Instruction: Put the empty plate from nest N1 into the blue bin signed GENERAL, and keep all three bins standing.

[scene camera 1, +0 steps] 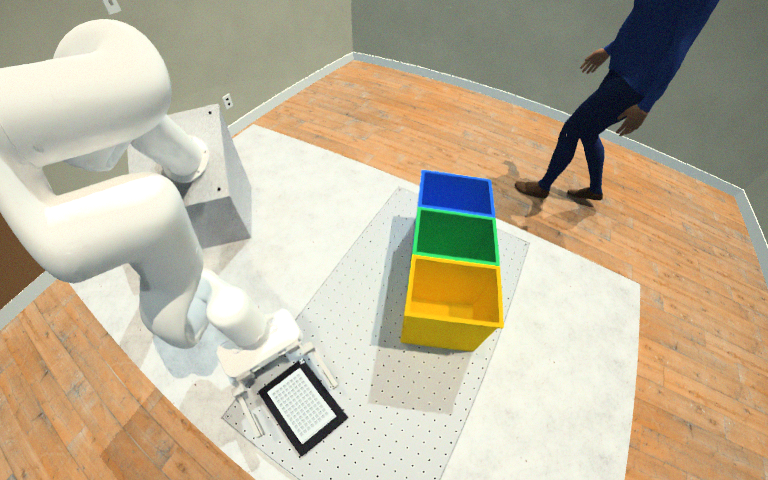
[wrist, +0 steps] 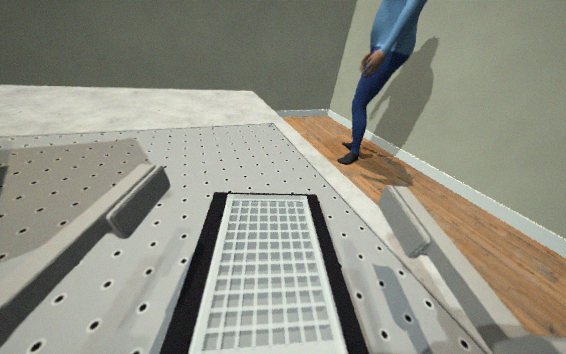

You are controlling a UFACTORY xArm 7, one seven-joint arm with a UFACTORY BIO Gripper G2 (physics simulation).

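Frame: origin at the arm's base, x ahead, y left, z up, level; millimetres.
Seen in the pictures: end effector, tool point: (scene camera 1: 293, 401) (wrist: 276, 208); arm's base, origin of the base link: (scene camera 1: 186, 159).
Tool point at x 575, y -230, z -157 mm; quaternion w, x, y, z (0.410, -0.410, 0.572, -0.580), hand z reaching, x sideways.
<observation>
Pixels of each thing's top centre, then the offset from my tool point to it. Level surfaces: height alone.
- white gridded plate, middle of its top: (wrist: 269, 250) (scene camera 1: 299, 404) dy +1, dx +0, dz -48 mm
- black nest frame, middle of its top: (wrist: 268, 258) (scene camera 1: 301, 404) dy +1, dx +0, dz -59 mm
- blue bin, middle of its top: (scene camera 1: 456, 192) dy +565, dx +28, dz +106 mm
- green bin, middle of its top: (scene camera 1: 457, 234) dy +448, dx +85, dz +106 mm
- yellow bin, middle of its top: (scene camera 1: 456, 289) dy +330, dx +142, dz +106 mm
- perforated board, its level: dz -74 mm
The white gridded plate (scene camera 1: 300, 404) (wrist: 270, 280) lies flat in a black nest frame (scene camera 1: 322, 431) (wrist: 198, 270) on the perforated board. No nest label is readable. My gripper (scene camera 1: 297, 409) (wrist: 272, 210) is open wide and empty, its fingers on opposite sides of the nest, apart from the plate. Their exact height over the board is hard to tell. The blue bin (scene camera 1: 455, 193) stands upright at the far end of a row of three in scene camera 1; its sign does not show. The green bin (scene camera 1: 455, 236) and the yellow bin (scene camera 1: 453, 333) also stand upright.
The perforated board (scene camera 1: 339, 316) (wrist: 240, 150) lies under the nest and bins. The yellow bin is the nearest of the row to the nest. A grey pedestal (scene camera 1: 237, 192) stands at the left. One person (scene camera 1: 611, 96) is behind the bins; a person (wrist: 392, 30) shows in the wrist view.
</observation>
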